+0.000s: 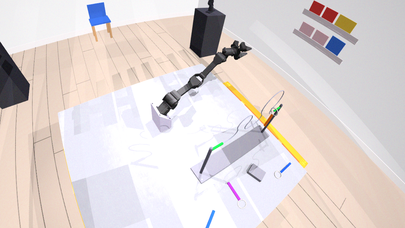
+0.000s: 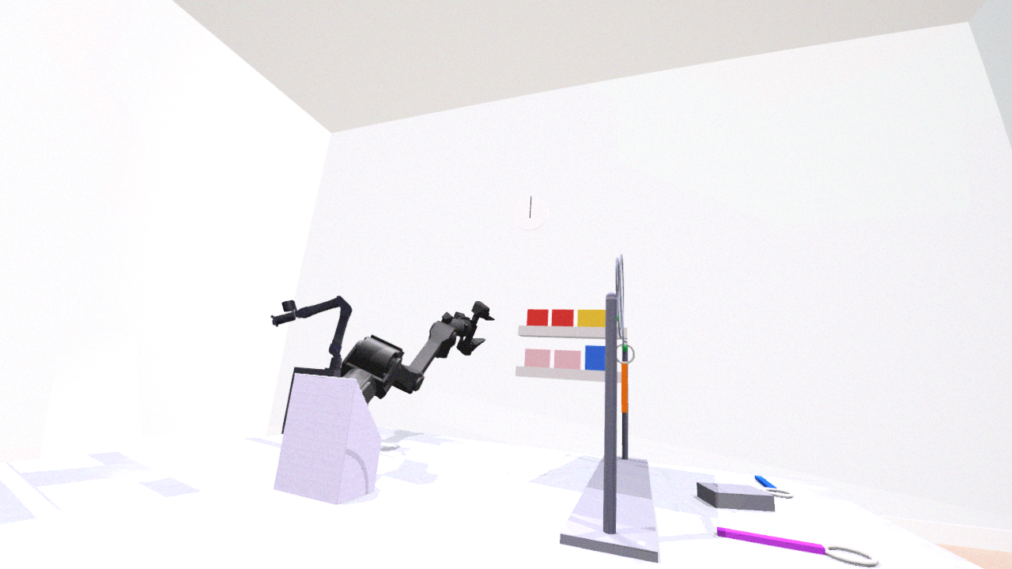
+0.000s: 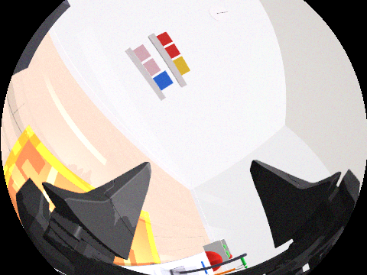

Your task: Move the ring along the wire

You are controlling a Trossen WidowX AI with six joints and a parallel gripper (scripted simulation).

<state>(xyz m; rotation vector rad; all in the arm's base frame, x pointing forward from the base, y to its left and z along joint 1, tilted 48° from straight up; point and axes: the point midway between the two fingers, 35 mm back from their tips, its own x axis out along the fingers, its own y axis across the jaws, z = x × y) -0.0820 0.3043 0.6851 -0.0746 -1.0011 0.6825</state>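
Right now the orange-handled ring is 480 mm ahead of my gripper tip, 210 mm to the right of it and 130 mm below it. The rest, counted from my gripper tip: magenta-handled ring (730 mm ahead, 600 mm to the right, 360 mm below); then grey block (680 mm ahead, 410 mm to the right, 350 mm below); then blue-handled ring (780 mm ahead, 360 mm below, 240 mm to the right).
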